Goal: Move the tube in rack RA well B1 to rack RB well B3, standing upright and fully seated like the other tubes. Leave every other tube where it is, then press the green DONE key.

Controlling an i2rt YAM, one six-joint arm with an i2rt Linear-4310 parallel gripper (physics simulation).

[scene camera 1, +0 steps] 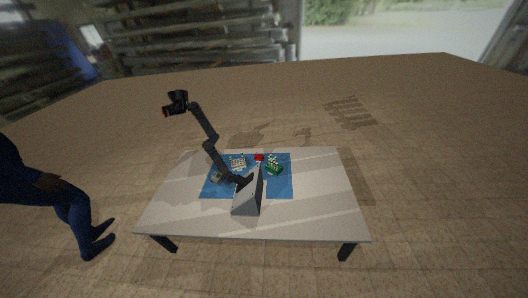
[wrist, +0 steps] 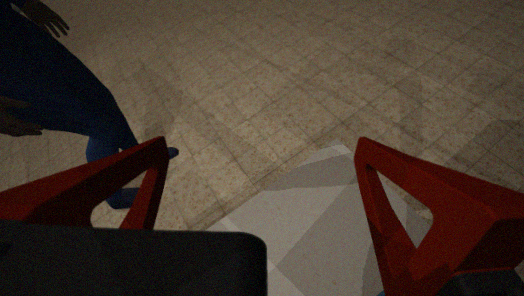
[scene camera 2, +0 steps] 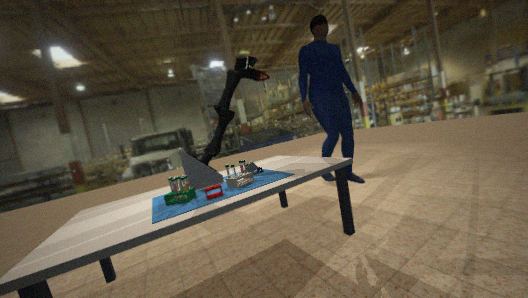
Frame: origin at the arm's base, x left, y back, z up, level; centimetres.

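Where they show: gripper, between the fingertips: (scene camera 1: 169, 111) (wrist: 261, 147) (scene camera 2: 269, 77); arm's base, origin of its link: (scene camera 1: 245, 183) (scene camera 2: 202, 163).
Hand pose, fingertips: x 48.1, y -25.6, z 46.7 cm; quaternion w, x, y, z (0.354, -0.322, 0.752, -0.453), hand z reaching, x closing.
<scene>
Things, the pixels of their top centre, and the offset from my fingertips. "pt": a spot on its surface instead. Level surfaces: height alone.
- white rack, centre of its top: (scene camera 2: 239, 175) (scene camera 1: 238, 162) dx -36.4, dy -4.5, dz -54.8 cm
- small grey box, a spot on its surface: (scene camera 1: 217, 176) pt dx -22.6, dy +13.1, dz -53.1 cm
- blue mat, height of its surface: dz -59.8 cm
- pale table, height of its surface: dz -60.1 cm
My gripper (scene camera 1: 165, 113) (scene camera 2: 265, 76) (wrist: 261, 147) is open, its red fingers wide apart with no object between them. It hangs high above and beyond the table's side, far from the racks. A green rack (scene camera 1: 274, 170) (scene camera 2: 180, 198) holds several upright capped tubes. A white rack (scene camera 1: 238, 164) (scene camera 2: 240, 181) also holds upright capped tubes. The labels and wells are too small to read, so I cannot tell which rack is RA or RB. A small grey box (scene camera 1: 216, 177) with a green spot, apparently the key, sits near the arm's base. The racks do not show in the wrist view.
A red block-like frame (scene camera 1: 259, 157) (scene camera 2: 214, 192) stands between the racks on the blue mat (scene camera 1: 281, 189) (scene camera 2: 161, 214). The grey wedge-shaped arm base (scene camera 1: 248, 198) (scene camera 2: 196, 172) stands behind them on the pale table (scene camera 1: 320, 202). A person in blue (scene camera 1: 30, 186) (scene camera 2: 325, 75) (wrist: 60, 85) stands beyond the table's side.
</scene>
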